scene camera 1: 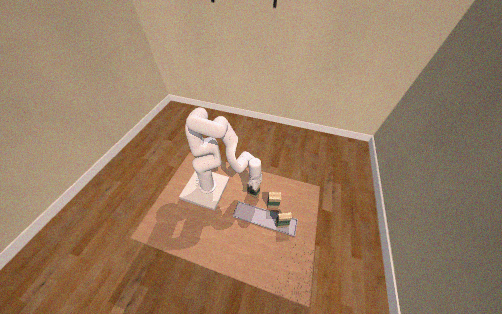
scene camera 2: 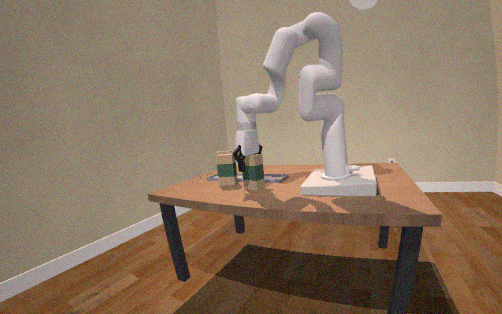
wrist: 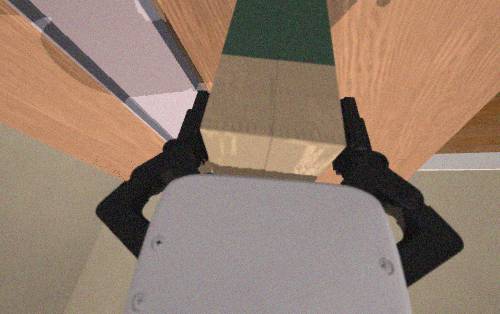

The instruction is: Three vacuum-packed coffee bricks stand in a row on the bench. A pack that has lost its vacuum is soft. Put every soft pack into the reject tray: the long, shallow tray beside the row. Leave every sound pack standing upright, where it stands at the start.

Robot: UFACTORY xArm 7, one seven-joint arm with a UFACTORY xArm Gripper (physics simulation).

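Pixels of known places: gripper, fingertip midpoint: (scene camera 1: 255, 188) (scene camera 2: 249, 169); arm's base, origin of the base link: (scene camera 1: 207, 185) (scene camera 2: 336, 175).
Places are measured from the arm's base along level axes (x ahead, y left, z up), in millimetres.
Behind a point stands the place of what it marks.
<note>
My gripper (scene camera 1: 254, 187) {y 53, x 347, z 42 mm} (scene camera 2: 251, 164) {y 53, x 347, z 42 mm} (wrist: 272, 109) {y 53, x 347, z 42 mm} is open, pointing down, with its fingers on either side of the upper part of the coffee brick nearest the robot base (scene camera 1: 254, 192) {y 6, x 345, z 70 mm} (scene camera 2: 254, 172) (wrist: 282, 30). This brick stands upright, tan with a green band. The middle brick (scene camera 1: 274, 200) {y -23, x 491, z 93 mm} (scene camera 2: 227, 171) {y 29, x 473, z 26 mm} stands upright on the bench beside the tray. The third brick (scene camera 1: 284, 219) {y -126, x 572, z 95 mm} appears upright in the far end of the long, shallow reject tray (scene camera 1: 264, 226) {y -159, x 466, z -27 mm} (scene camera 2: 285, 177) {y -110, x 248, z -33 mm} (wrist: 85, 60) {y -152, x 318, z -34 mm}; in scene camera 2 it is mostly hidden behind the middle brick. Softness cannot be told from these frames.
The robot's white base plate (scene camera 1: 192, 196) {y -110, x -63, z 6 mm} (scene camera 2: 339, 188) {y 123, x -18, z -14 mm} stands on the wooden bench (scene camera 1: 215, 240) {y -323, x 192, z -40 mm} (scene camera 2: 280, 202) {y 204, x 168, z -40 mm}. The tray runs alongside the row, on the left in the wrist view. The bench edge lies beyond the far bricks.
</note>
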